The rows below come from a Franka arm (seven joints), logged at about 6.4 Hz.
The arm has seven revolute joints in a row. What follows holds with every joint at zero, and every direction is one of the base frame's. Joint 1 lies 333 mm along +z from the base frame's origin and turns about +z. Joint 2 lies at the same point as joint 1 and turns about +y. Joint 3 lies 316 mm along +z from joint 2 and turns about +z. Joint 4 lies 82.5 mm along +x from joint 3 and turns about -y. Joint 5 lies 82.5 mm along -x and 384 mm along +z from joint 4 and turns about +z. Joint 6 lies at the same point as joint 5 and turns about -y. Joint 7 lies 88 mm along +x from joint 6 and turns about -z. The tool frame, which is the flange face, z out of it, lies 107 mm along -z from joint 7; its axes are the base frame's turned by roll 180, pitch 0 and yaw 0 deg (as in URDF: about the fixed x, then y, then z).
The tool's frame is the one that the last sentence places.
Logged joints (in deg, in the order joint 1, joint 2, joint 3, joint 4, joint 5, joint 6, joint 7), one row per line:
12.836, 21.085, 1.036, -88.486, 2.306, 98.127, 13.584
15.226, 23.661, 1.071, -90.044, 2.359, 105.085, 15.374
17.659, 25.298, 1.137, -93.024, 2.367, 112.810, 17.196
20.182, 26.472, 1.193, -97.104, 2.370, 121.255, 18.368
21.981, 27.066, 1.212, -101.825, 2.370, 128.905, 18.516
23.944, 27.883, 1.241, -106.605, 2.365, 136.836, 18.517
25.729, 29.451, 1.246, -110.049, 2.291, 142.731, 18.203
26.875, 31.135, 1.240, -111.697, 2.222, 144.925, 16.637
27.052, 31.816, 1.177, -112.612, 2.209, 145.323, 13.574
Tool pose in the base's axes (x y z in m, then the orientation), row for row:
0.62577, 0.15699, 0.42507, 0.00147, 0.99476, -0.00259, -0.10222
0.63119, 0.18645, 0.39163, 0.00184, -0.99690, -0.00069, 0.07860
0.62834, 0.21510, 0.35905, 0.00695, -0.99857, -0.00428, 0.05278
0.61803, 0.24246, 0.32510, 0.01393, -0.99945, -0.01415, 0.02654
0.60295, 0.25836, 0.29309, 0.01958, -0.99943, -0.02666, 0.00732
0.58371, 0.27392, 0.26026, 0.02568, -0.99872, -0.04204, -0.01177
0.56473, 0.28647, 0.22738, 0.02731, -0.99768, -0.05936, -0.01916
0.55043, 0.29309, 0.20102, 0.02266, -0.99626, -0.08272, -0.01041
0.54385, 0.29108, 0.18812, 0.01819, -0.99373, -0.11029, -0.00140
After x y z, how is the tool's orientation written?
As a quaternion, w x y z.
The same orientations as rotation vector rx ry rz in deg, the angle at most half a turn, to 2 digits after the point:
178.89, -0.47, -18.38
-179.23, -0.12, 14.13
-178.95, -0.77, 9.46
-178.32, -2.52, 4.74
-177.69, -4.74, 1.30
-176.89, -7.45, -2.08
-176.53, -10.50, -3.39
-176.79, -14.68, -1.85
-176.83, -19.63, -0.25

